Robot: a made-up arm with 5 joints.
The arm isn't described. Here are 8 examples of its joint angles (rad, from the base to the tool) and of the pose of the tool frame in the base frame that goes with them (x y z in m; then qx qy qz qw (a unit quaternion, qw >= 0)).
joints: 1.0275 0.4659 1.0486 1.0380 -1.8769
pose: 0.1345 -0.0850 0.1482 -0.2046 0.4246 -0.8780 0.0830
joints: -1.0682 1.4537 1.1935 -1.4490 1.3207
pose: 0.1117 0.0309 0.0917 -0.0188 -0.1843 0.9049 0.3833
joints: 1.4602 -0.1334 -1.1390 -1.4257 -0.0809
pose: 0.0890 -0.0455 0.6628 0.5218 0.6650 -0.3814 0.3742
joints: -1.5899 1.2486 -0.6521 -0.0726 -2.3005
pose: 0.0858 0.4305 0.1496 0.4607 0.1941 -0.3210 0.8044
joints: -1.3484 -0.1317 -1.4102 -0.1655 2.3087
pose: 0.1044 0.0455 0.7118 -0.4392 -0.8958 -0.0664 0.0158
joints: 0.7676 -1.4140 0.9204 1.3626 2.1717
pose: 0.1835 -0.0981 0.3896 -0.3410 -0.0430 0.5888 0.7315
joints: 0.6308 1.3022 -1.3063 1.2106 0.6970
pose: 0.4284 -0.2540 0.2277 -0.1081 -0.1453 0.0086 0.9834
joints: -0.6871 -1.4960 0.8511 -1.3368 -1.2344
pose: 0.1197 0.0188 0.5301 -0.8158 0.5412 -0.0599 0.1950
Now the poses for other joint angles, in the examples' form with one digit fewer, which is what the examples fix.
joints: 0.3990 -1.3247 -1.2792 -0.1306 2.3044
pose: -0.223 0.126 0.482 0.811 0.201 0.440 0.329
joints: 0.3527 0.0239 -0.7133 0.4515 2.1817
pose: 0.378 -0.112 0.582 -0.744 -0.253 0.480 0.389
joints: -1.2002 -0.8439 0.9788 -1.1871 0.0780
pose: 0.168 0.189 0.451 0.534 -0.806 0.148 0.209
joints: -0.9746 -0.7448 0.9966 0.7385 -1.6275
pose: 0.215 0.177 0.307 0.278 -0.070 -0.329 0.900
